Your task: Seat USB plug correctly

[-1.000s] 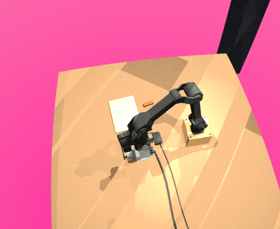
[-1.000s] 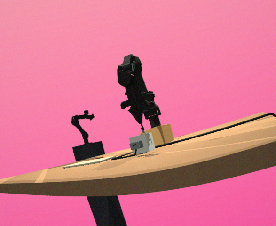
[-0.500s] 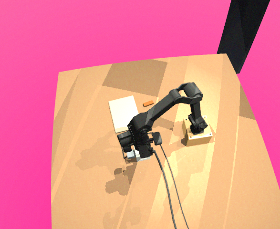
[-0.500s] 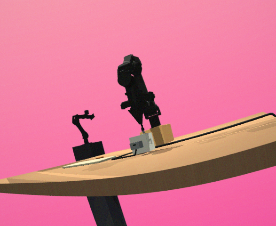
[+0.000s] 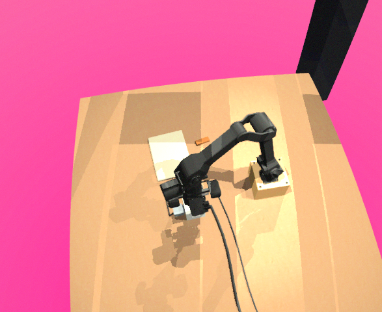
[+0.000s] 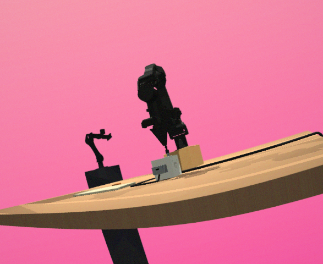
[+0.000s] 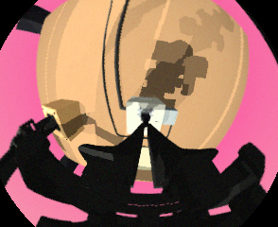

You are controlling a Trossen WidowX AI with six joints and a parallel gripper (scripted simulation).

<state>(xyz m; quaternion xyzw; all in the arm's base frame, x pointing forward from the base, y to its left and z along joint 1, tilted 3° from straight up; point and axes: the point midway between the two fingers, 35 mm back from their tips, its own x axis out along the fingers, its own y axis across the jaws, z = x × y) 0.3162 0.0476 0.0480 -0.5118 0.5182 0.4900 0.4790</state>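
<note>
Right now the usb plug is 20 mm below my gripper tip. Round my gripper tip: white sheet: 40 mm ahead, 300 mm to the right, 110 mm below; orange block: 110 mm behind, 330 mm to the right, 110 mm below.
</note>
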